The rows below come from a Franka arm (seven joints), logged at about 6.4 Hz.
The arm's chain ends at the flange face. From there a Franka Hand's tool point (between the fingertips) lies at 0.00 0.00 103.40 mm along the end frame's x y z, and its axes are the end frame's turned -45 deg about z.
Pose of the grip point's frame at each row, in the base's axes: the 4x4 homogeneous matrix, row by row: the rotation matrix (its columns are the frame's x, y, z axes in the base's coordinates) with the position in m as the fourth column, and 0 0 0 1 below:
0.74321, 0.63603, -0.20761, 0.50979; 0.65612, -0.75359, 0.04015, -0.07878; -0.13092, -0.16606, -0.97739, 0.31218; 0, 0, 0, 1
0.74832, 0.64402, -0.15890, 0.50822; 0.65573, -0.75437, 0.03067, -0.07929; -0.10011, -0.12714, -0.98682, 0.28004; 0, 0, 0, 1
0.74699, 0.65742, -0.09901, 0.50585; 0.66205, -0.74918, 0.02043, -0.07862; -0.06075, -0.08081, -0.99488, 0.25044; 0, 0, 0, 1
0.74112, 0.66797, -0.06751, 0.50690; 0.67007, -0.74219, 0.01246, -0.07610; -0.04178, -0.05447, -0.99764, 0.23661; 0, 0, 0, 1
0.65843, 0.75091, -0.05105, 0.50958; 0.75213, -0.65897, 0.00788, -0.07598; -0.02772, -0.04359, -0.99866, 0.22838; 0, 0, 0, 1
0.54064, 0.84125, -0.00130, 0.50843; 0.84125, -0.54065, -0.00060, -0.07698; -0.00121, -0.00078, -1.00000, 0.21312; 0, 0, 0, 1
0.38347, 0.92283, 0.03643, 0.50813; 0.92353, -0.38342, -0.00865, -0.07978; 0.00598, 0.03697, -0.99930, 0.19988; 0, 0, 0, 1
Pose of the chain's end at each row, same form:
0.97527, -0.07579, -0.20761, 0.53126; -0.06892, -0.99682, 0.04015, -0.08293; -0.21000, -0.02485, -0.97739, 0.41324; 0, 0, 0, 1
0.98453, -0.07375, -0.15890, 0.52465; -0.06975, -0.99709, 0.03067, -0.08246; -0.16069, -0.01911, -0.98682, 0.38208; 0, 0, 0, 1
0.99307, -0.06334, -0.09901, 0.51609; -0.06161, -0.99789, 0.02043, -0.08073; -0.10010, -0.01418, -0.99488, 0.35331; 0, 0, 0, 1
0.99638, -0.05172, -0.06751, 0.51388; -0.05100, -0.99862, 0.01246, -0.07739; -0.06806, -0.00897, -0.99764, 0.33977; 0, 0, 0, 1
0.99655, 0.06539, -0.05105, 0.51486; 0.06587, -0.99780, 0.00788, -0.07679; -0.05042, -0.01122, -0.99866, 0.33164; 0, 0, 0, 1
0.97714, 0.21256, -0.00130, 0.50856; 0.21256, -0.97715, -0.00060, -0.07692; -0.00141, 0.00030, -1.00000, 0.31652; 0, 0, 0, 1
0.92369, 0.38139, 0.03643, 0.50436; 0.38192, -0.92415, -0.00865, -0.07889; 0.03037, 0.02191, -0.99930, 0.30321; 0, 0, 0, 1

